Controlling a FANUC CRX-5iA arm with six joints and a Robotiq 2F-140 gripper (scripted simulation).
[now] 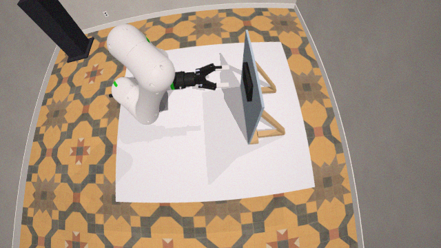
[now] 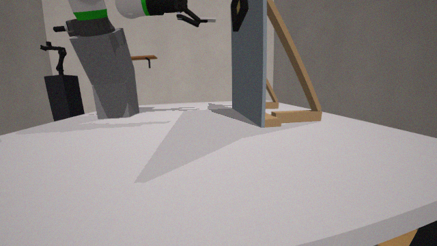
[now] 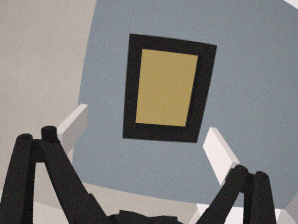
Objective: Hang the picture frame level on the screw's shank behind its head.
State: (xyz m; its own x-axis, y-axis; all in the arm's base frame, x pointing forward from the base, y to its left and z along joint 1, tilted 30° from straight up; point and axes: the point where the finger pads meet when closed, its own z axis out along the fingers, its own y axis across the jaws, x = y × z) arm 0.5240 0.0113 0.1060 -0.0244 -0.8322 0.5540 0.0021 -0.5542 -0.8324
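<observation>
The picture frame is 11 cm ahead of my hand, 2 cm to the right of it and 2 cm below it. Also, from my hand: grey-blue board (13 cm ahead, 1 cm to the right, 19 cm below).
</observation>
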